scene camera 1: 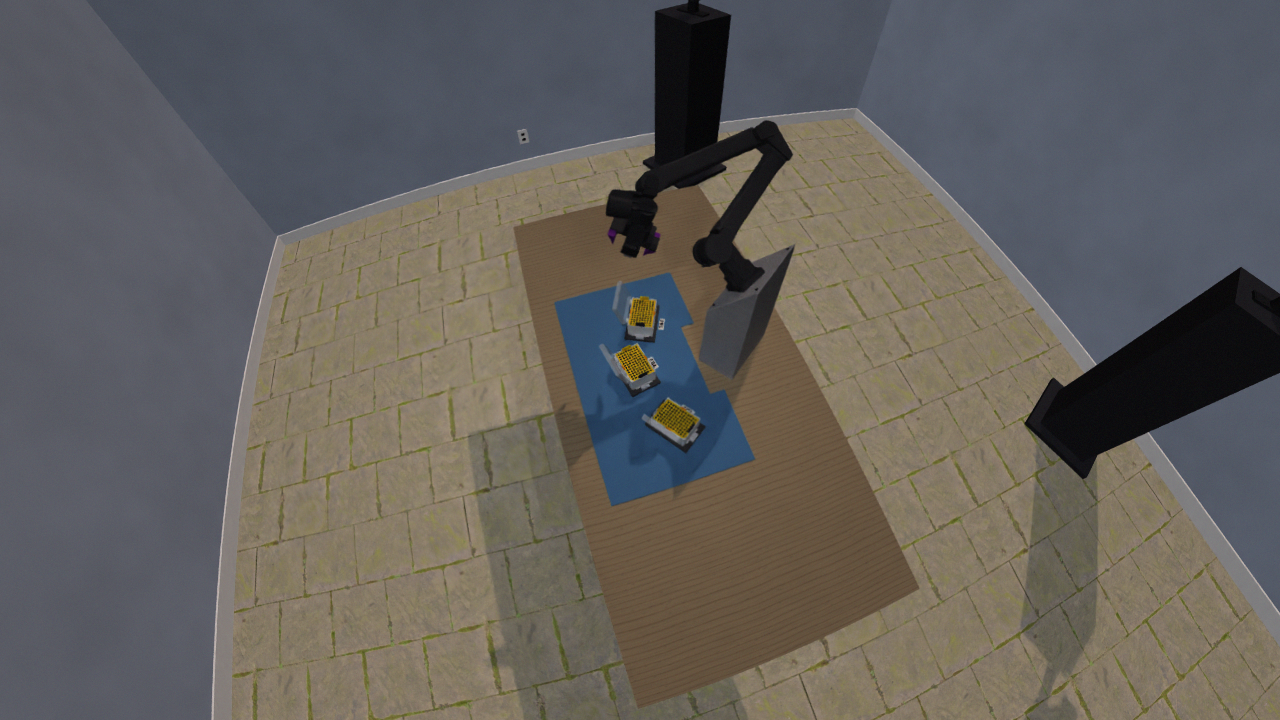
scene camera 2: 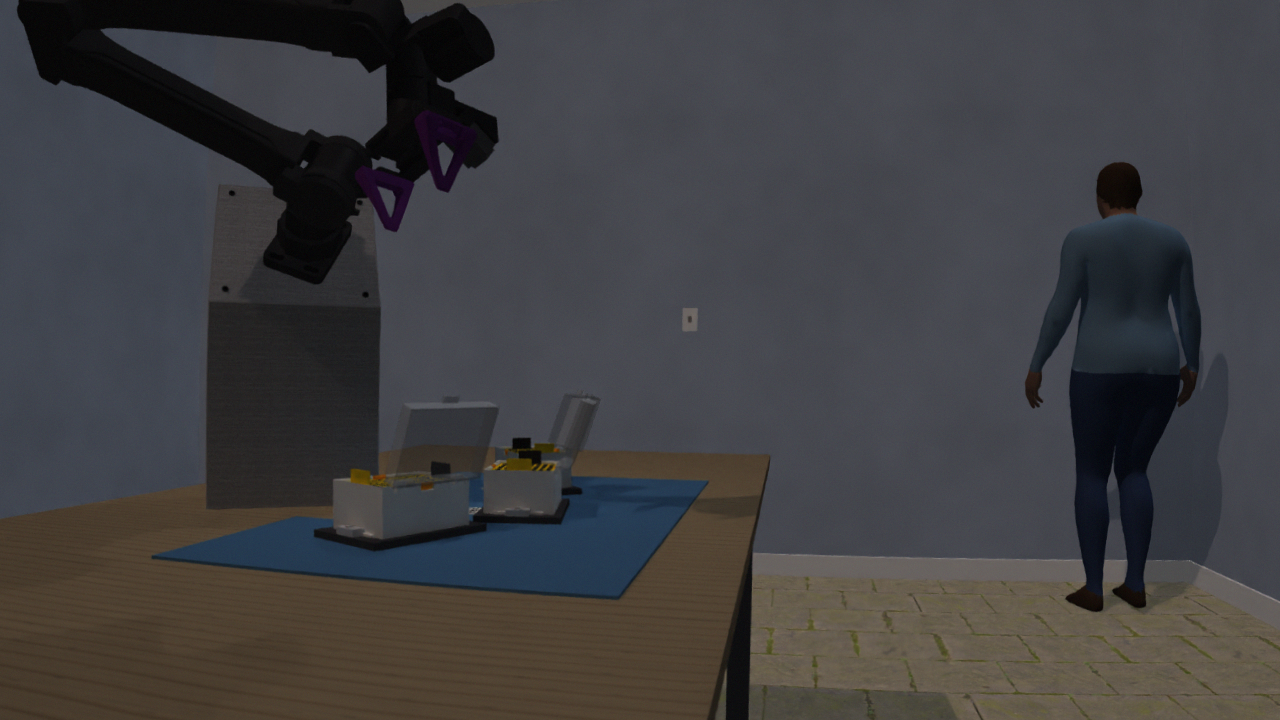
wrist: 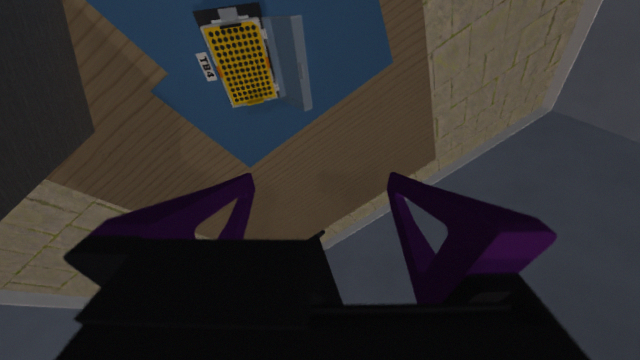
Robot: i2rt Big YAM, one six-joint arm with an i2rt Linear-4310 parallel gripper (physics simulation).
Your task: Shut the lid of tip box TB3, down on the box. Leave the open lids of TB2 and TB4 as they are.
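Seen in the pictures: gripper, fingertip midpoint: (scene camera 2: pixel 416 211) (wrist: pixel 320 180); arm's base, origin of the base link: (scene camera 1: pixel 746 281) (scene camera 2: pixel 308 247).
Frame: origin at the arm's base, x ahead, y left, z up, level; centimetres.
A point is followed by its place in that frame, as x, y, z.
TB4 (scene camera 1: pixel 642 313) {16.2, -26.7, -29.2} (scene camera 2: pixel 402 507) (wrist: pixel 242 65) {16.2, -26.6, -29.2}, its label readable in the wrist view, has its clear lid (scene camera 1: pixel 617 296) {22.2, -32.0, -20.4} (scene camera 2: pixel 447 437) {21.2, -32.8, -23.9} (wrist: pixel 295 62) {21.8, -32.1, -23.6} standing open. The middle box (scene camera 1: pixel 634 363) (scene camera 2: pixel 521 490) {29.5, -19.0, -31.2}, by its place apparently TB3, has its lid (scene camera 1: pixel 608 358) {38.3, -14.8, -20.6} raised on the side away from the arm base. The third box (scene camera 1: pixel 675 419) {32.7, 10.0, -29.3}, apparently TB2, also has its lid open; labels on these two are too small to read. In scene camera 2 their lids overlap. My gripper (scene camera 1: pixel 631 244) {17.4, -31.0, -0.3} (scene camera 2: pixel 418 207) {17.4, -31.0, -0.3} (wrist: pixel 320 180) {17.4, -31.0, -0.3} is open and empty, high above the table end beyond TB4.
The boxes stand on a blue mat (scene camera 1: pixel 631 474) {52.4, 13.8, -34.9} (scene camera 2: pixel 537 573) {29.7, -46.2, -34.9} (wrist: pixel 350 45) {31.1, -43.2, -34.9} on the wooden table (scene camera 1: pixel 742 537) {39.7, 48.5, -35.2} (scene camera 2: pixel 358 644) {16.6, -64.6, -35.2}. The grey arm mount (scene camera 1: pixel 738 331) {8.1, 6.9, -9.2} (scene camera 2: pixel 293 402) {-0.1, -6.4, -21.4} stands at the mat's notch. A person (scene camera 2: pixel 1127 295) stands beyond the table in scene camera 2. Black pillars stand off the table.
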